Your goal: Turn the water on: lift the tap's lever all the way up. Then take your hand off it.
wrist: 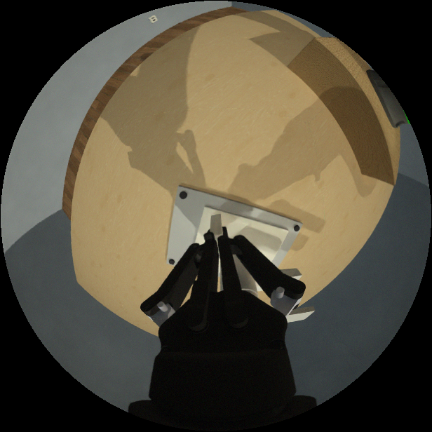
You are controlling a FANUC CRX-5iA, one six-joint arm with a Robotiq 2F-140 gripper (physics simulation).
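The tap's grey mounting plate (183, 222) lies on the table, with dark bolts at its visible corners. A cream block (260, 235) sits on it. A pale rounded part (248, 281) shows behind the right finger. A pale bar (295, 273) and a second pale bar (302, 314) stick out to the right of the fingers; which one is the lever I cannot tell. My gripper (217, 221) is shut and empty, with its fingertips over the cream block in this view. The fingers and gripper body hide much of the tap, so contact with the lever and its angle are unclear.
The light wooden table top (235, 95) has a dark wooden edge (89, 117) on the left. A brown block (345, 107) stands at the upper right, with a dark grey robot part (387, 100) beyond it. Shadows of the arm fall across the table.
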